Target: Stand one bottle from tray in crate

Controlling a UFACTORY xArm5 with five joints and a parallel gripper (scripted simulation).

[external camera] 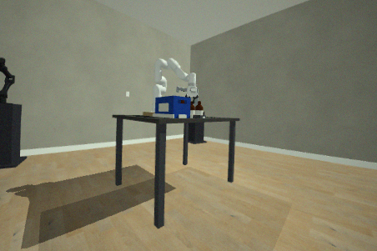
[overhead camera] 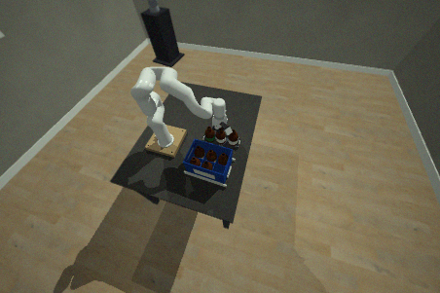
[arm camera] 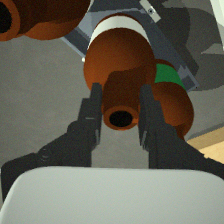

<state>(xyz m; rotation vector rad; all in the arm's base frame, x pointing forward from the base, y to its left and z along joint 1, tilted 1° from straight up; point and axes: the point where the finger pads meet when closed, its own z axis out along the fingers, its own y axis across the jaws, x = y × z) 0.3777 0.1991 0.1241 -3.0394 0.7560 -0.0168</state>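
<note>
Now: the tray 140 mm below my hand. Also, from my hand: blue crate: 230 mm to the right, 70 mm below, 30 mm ahead.
</note>
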